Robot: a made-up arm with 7 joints.
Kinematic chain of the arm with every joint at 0, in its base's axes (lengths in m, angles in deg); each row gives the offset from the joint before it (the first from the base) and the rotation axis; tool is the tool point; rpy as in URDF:
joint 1: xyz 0 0 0.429 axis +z
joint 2: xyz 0 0 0 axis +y
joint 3: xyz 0 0 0.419 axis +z
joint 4: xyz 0.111 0 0 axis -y
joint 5: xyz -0.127 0 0.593 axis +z
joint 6: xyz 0 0 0 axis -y
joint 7: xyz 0.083 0 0 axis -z
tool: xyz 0 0 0 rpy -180 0 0
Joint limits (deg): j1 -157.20..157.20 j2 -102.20..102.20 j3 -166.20..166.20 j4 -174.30..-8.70 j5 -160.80..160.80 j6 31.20..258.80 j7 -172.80..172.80
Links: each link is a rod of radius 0.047 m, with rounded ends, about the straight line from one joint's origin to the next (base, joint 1, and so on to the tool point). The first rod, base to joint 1, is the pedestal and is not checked.
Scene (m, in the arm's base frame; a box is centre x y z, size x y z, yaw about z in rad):
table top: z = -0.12
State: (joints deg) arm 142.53 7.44 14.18 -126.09 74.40 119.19 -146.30
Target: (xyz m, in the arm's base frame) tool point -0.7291 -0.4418 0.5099
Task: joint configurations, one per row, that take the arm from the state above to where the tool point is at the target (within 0.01 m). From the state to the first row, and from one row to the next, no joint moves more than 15 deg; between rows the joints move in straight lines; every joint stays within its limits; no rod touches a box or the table.
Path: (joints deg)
1: 146.20 13.43 26.33 -121.80 73.78 116.97 -146.30
2: 149.86 19.42 38.49 -117.50 73.16 114.74 -146.30
3: 153.53 25.42 50.64 -113.21 72.55 112.52 -146.30
4: 157.20 31.41 62.80 -108.92 71.93 110.29 -146.30

